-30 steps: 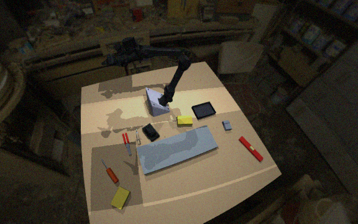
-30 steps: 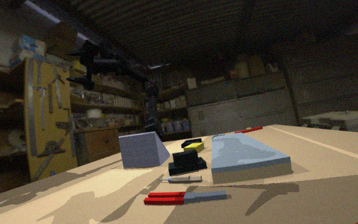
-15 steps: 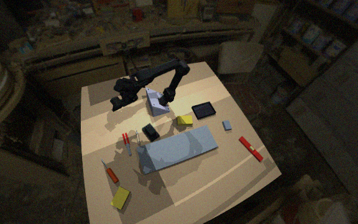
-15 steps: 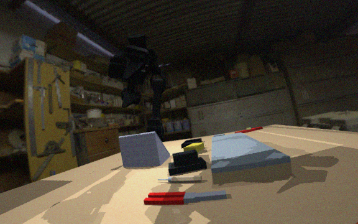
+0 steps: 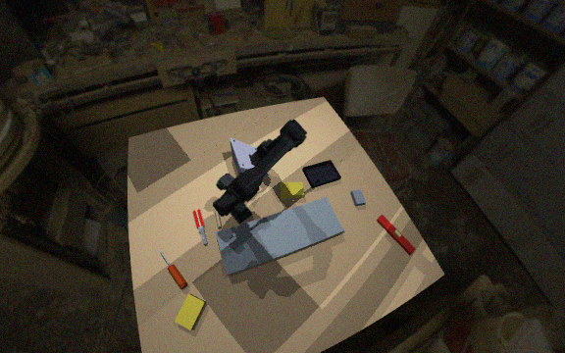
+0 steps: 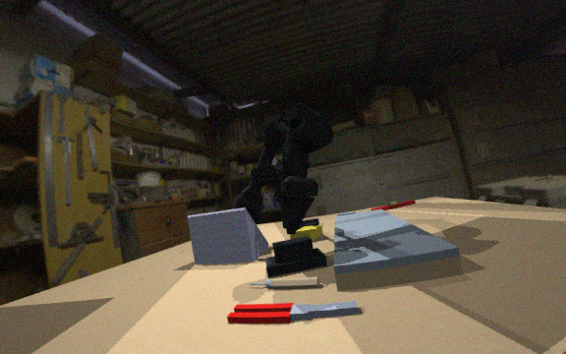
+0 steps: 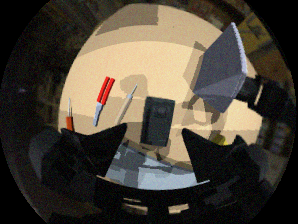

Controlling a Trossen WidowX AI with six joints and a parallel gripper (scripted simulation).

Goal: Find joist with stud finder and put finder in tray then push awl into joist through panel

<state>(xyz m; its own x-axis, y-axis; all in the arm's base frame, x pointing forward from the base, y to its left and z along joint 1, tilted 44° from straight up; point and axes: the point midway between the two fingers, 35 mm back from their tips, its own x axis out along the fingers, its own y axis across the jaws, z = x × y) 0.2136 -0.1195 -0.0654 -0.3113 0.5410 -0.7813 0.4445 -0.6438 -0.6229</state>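
Right now the stud finder is 40 mm below my gripper tip and 10 mm behind it. From my gripper tip the other things lie so: small grey block: 590 mm to the left, 90 mm ahead, 70 mm below; black tray: 460 mm to the left, 90 mm behind, 70 mm below; awl: 90 mm to the right, 70 mm below, 10 mm behind.
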